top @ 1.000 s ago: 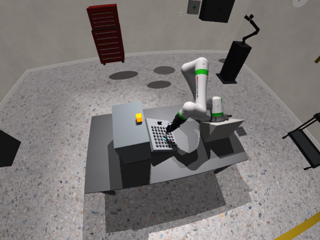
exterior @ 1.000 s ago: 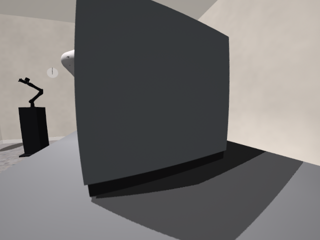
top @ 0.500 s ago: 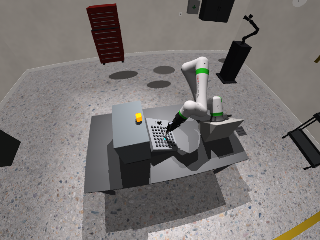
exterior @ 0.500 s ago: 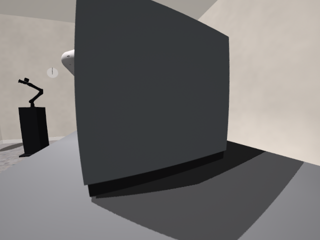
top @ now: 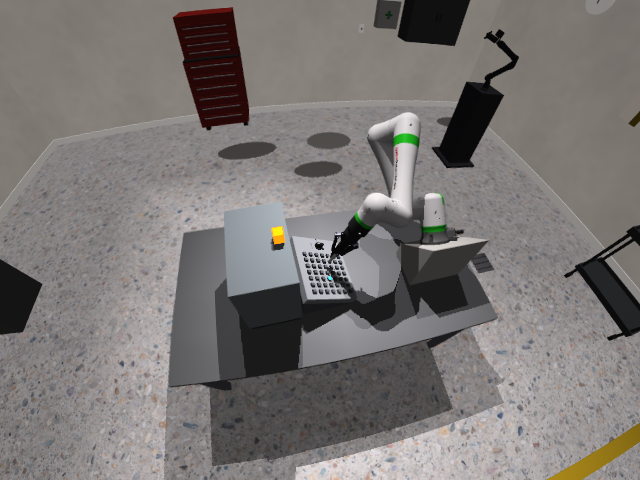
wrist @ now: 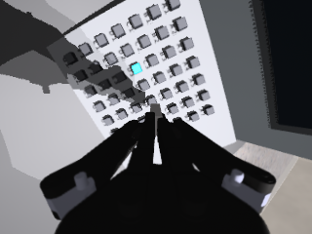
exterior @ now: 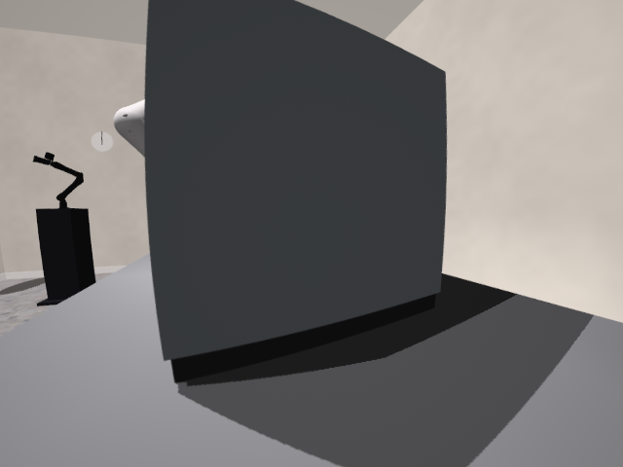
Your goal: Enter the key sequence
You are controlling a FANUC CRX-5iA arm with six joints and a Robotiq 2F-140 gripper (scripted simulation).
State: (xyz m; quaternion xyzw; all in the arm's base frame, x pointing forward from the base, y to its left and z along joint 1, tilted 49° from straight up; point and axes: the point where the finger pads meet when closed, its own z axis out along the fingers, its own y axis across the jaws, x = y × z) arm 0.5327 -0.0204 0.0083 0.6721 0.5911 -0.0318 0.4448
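The black selector knob lies 110 mm to the right of my hand, 50 mm below it and 40 mm ahead of it. The rest, counted from my hand: key (80 mm to the left, 60 mm below, 30 mm ahead); white keypad panel (100 mm below, 60 mm ahead).
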